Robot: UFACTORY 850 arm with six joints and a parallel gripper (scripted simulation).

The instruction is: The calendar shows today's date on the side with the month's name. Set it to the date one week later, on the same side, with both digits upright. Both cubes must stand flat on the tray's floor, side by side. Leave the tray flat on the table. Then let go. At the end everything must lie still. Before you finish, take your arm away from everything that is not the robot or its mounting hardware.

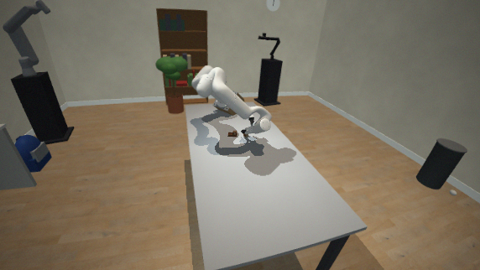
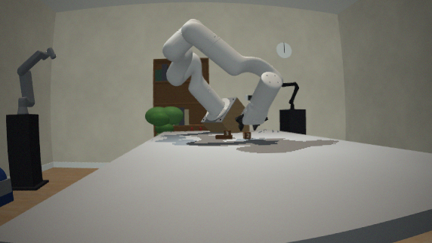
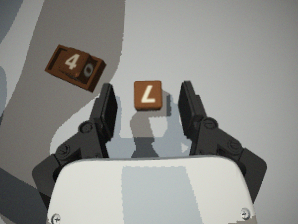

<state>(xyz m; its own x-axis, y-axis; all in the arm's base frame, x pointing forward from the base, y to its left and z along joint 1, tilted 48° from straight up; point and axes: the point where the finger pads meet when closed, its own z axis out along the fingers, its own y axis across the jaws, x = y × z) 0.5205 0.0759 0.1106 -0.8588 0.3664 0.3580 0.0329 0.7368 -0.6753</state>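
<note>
The brown cube is 40 mm below my hand and 20 mm behind it. Also, from my hand: tray 90 mm to the right, 70 mm behind, 50 mm below.
</note>
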